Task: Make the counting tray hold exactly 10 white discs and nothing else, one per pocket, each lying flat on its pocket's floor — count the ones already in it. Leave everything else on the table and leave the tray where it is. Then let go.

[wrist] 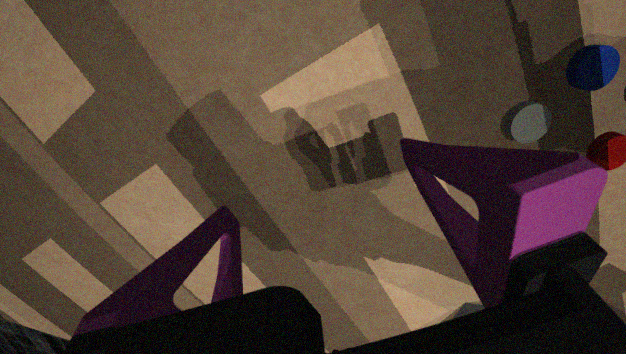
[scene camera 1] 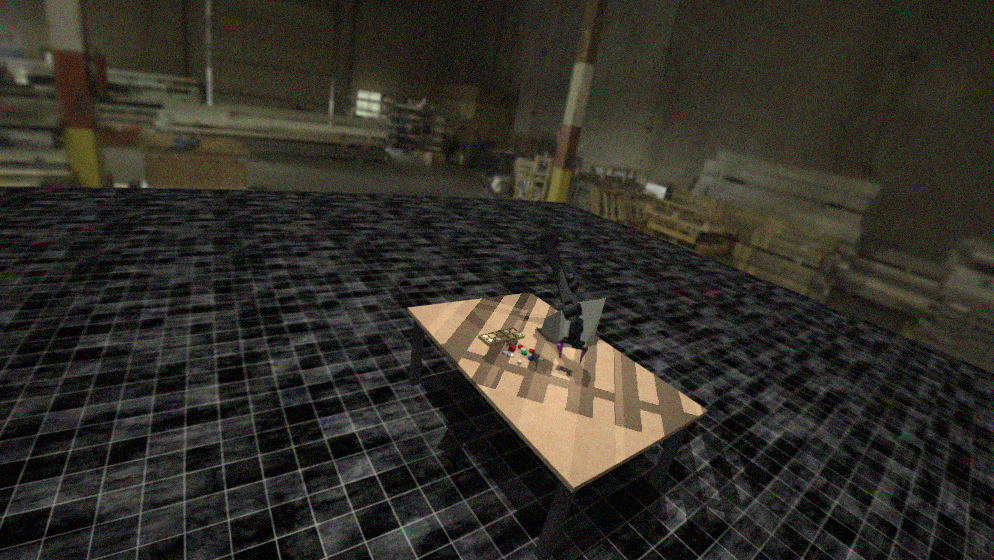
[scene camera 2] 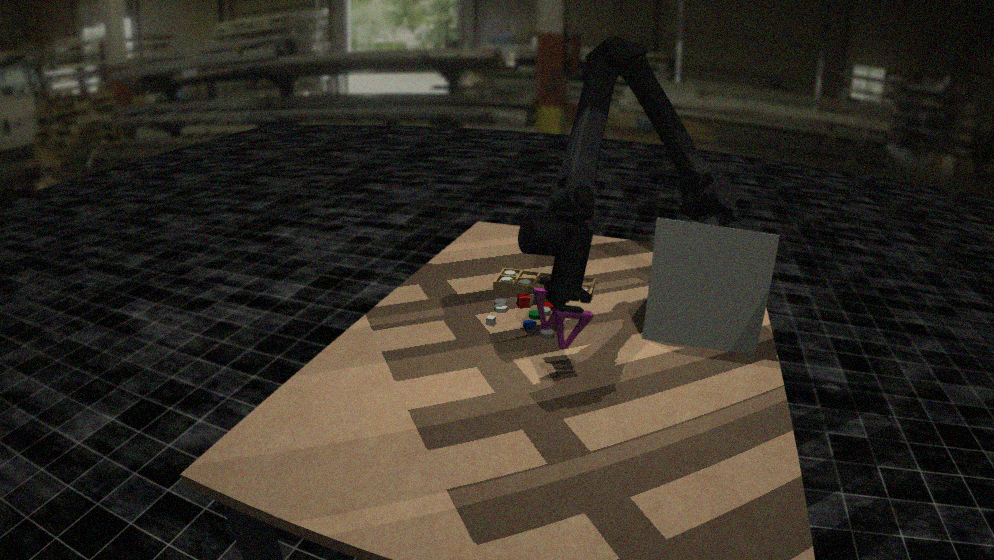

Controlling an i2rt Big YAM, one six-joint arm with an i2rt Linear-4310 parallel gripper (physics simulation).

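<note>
The counting tray (scene camera 1: 507, 340) (scene camera 2: 496, 284) lies toward the far end of the table, with white discs in several pockets; my arm partly hides it in scene camera 2, so I cannot count them. My gripper (scene camera 1: 571, 357) (scene camera 2: 555, 337) (wrist: 312, 183) is open and empty, above the table on the near side of the loose pieces. A white disc (scene camera 2: 547, 332) (wrist: 531, 122) lies flat, in shade, just beyond the right finger in the wrist view. More white discs (scene camera 2: 500, 304) lie close together near the tray; whether they touch is unclear.
A blue piece (scene camera 2: 529, 324) (wrist: 593, 67), a green piece (scene camera 2: 534, 314), a red block (scene camera 2: 523, 300), a red piece (wrist: 610, 151) and a small white cube (scene camera 2: 491, 320) lie around the loose discs. A grey upright panel (scene camera 1: 593, 320) (scene camera 2: 709, 285) stands beside the arm.
</note>
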